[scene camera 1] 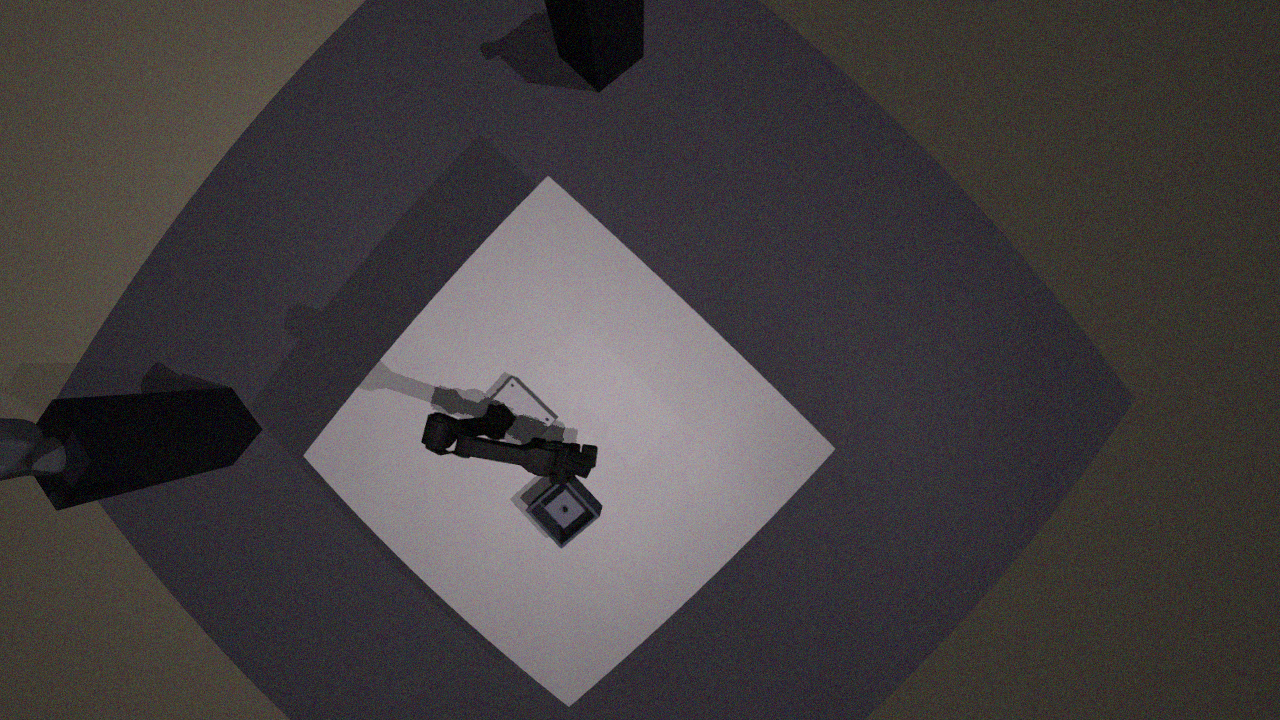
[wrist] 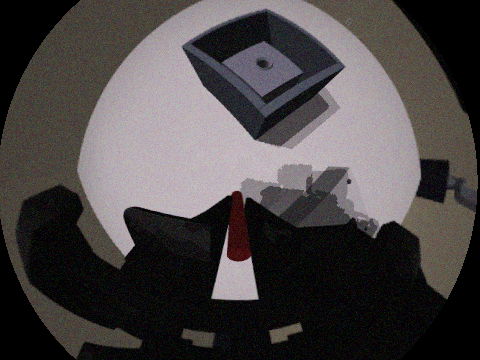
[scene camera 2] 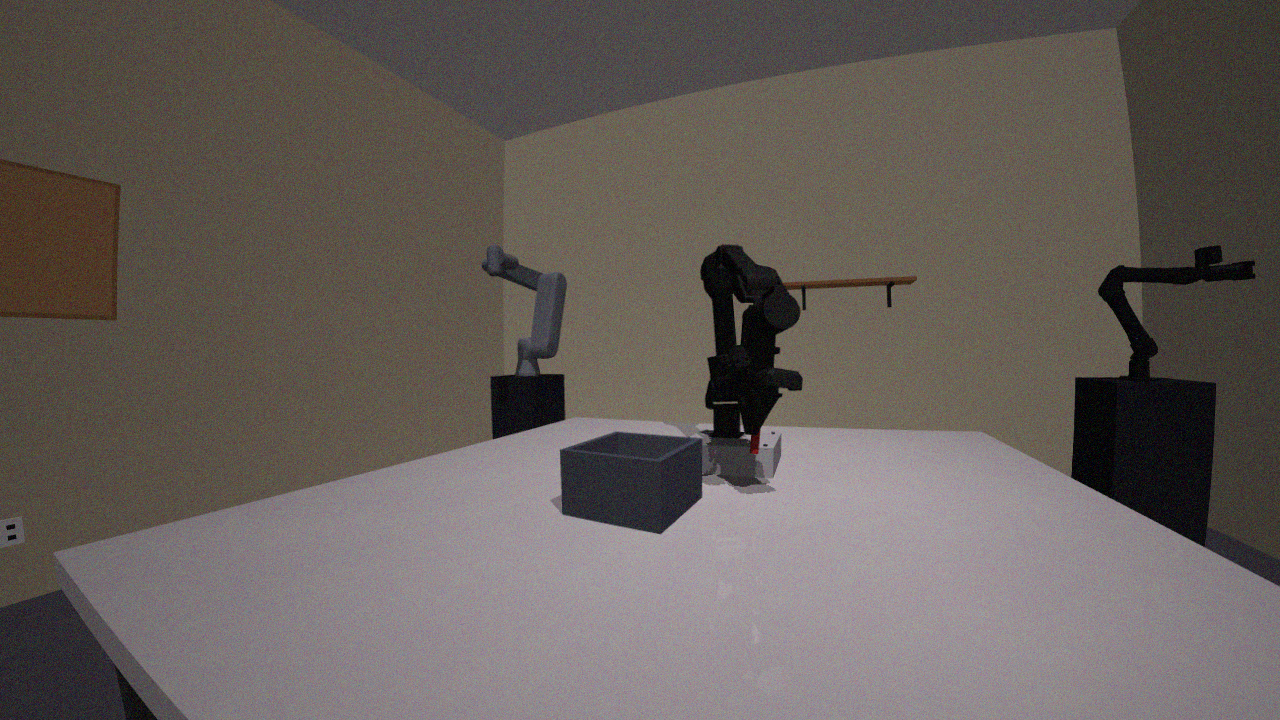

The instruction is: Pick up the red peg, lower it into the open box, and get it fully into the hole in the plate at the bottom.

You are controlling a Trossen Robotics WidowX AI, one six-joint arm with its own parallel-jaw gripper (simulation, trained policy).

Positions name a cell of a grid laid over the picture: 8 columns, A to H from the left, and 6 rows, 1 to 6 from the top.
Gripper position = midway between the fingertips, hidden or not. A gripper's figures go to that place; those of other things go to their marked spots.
Labels:
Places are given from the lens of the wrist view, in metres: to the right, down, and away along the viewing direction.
gripper (wrist: D4): 0.00, 0.02, 0.10
red peg (wrist: D5): 0.00, 0.04, 0.05
light plate (wrist: E2): 0.05, -0.16, 0.11
The marked spots on the red peg and the light plate are 0.21 m apart.

